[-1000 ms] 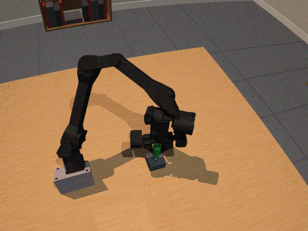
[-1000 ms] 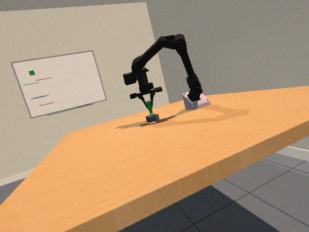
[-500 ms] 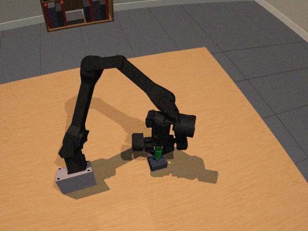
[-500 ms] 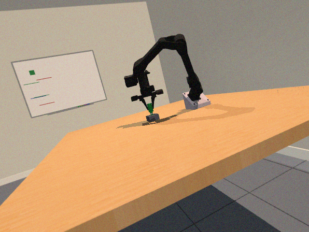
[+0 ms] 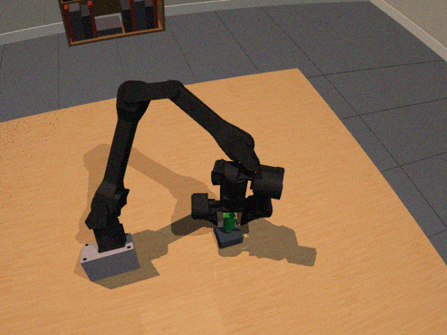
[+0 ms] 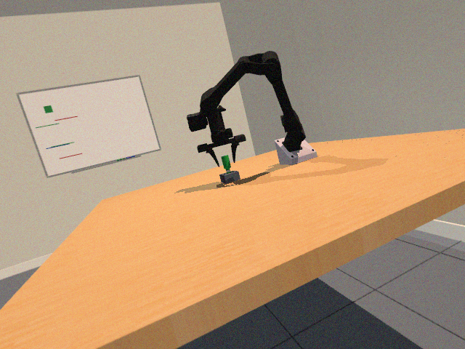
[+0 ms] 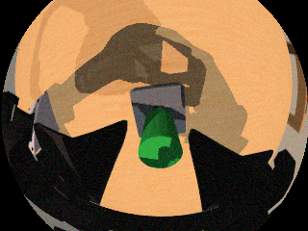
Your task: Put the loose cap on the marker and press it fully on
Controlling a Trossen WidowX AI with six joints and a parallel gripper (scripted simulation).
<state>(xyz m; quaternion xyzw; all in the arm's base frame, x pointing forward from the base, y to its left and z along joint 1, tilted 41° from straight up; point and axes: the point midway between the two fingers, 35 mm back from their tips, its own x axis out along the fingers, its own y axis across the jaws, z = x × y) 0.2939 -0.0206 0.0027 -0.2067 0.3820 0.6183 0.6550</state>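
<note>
Right now my gripper tip is 10 mm below the green cap. From my gripper tip the other things lie so: dark grey holder block (50 mm below).
</note>
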